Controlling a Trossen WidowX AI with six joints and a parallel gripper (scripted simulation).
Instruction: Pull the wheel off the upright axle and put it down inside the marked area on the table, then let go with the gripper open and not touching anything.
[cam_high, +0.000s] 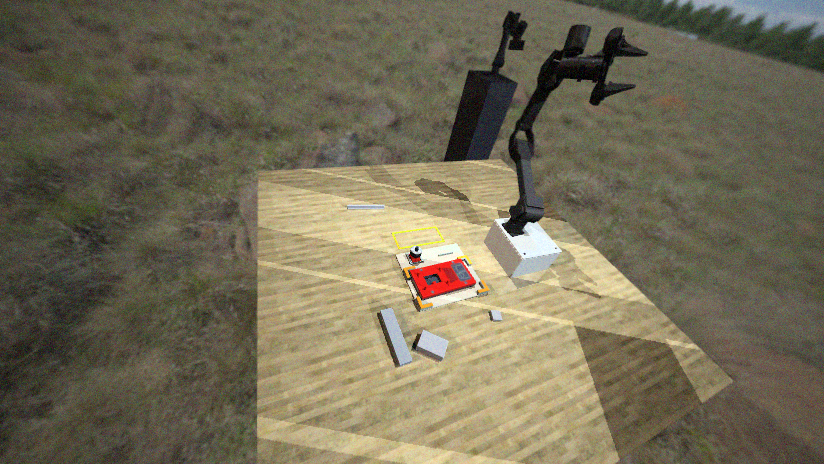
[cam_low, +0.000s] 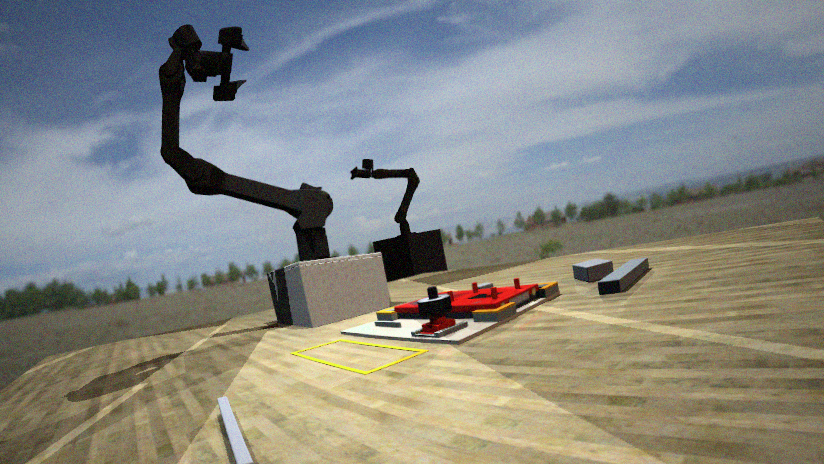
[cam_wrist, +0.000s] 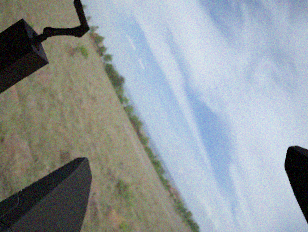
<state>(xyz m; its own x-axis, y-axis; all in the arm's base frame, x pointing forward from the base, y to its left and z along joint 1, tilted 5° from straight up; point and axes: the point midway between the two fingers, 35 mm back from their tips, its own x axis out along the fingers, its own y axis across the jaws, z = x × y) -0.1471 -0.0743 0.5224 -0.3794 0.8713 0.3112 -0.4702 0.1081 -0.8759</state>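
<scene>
My gripper tip is 54 cm short of the wheel, 7 cm to the left of it and 60 cm above it. The rest, counted from my gripper tip: small grey cube 40 cm ahead, 23 cm to the left, 64 cm below; then grey block 64 cm ahead, 23 cm to the left, 63 cm below.
</scene>
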